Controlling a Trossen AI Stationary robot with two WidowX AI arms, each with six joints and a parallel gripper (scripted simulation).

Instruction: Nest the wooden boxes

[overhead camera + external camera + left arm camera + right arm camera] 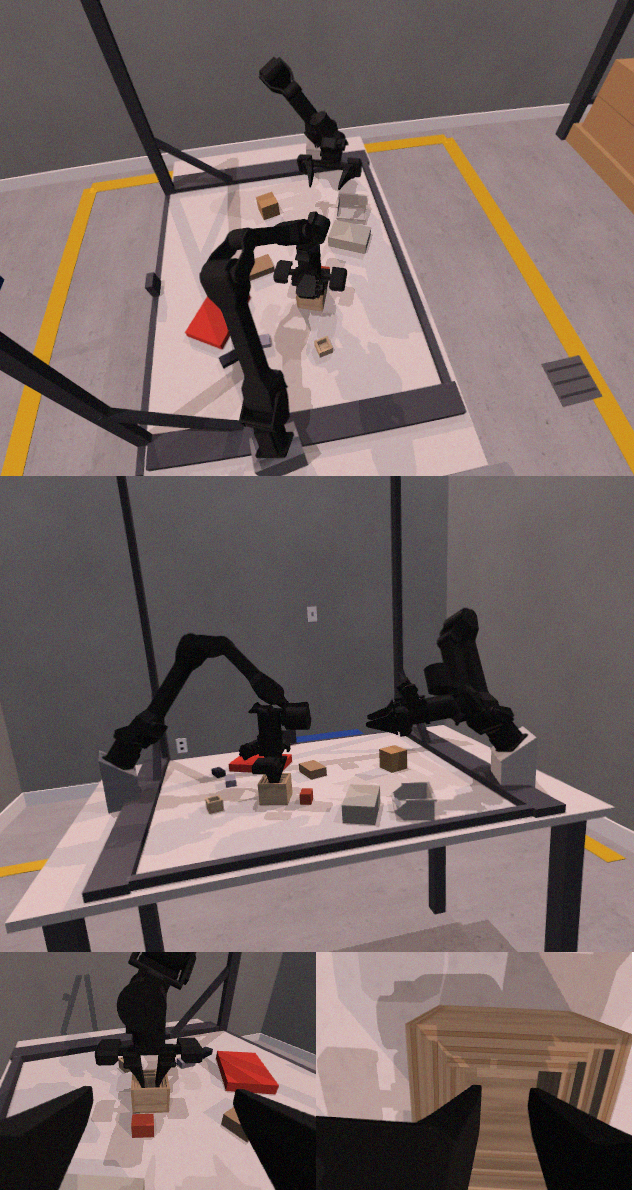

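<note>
Right now my right hand is 8 cm to the right of the red cube, 5 cm above it and 2 cm short of it. From my right hand the other things lie so: grey closed block (22 cm to the left, 10 cm ahead, 5 cm below); red slab (25 cm behind, 8 cm to the right, 6 cm below); flat brown block (17 cm behind, 9 cm to the left, 6 cm below).
The grey closed block lies 70 mm ahead of my left hand, 60 mm to the right of it and 190 mm below it. The rest, counted from my left hand: red cube: 190 mm to the right, 190 mm below; then grey open box: 80 mm ahead, 60 mm to the left, 180 mm below; then brown cube: 210 mm behind, 50 mm to the left, 180 mm below.
</note>
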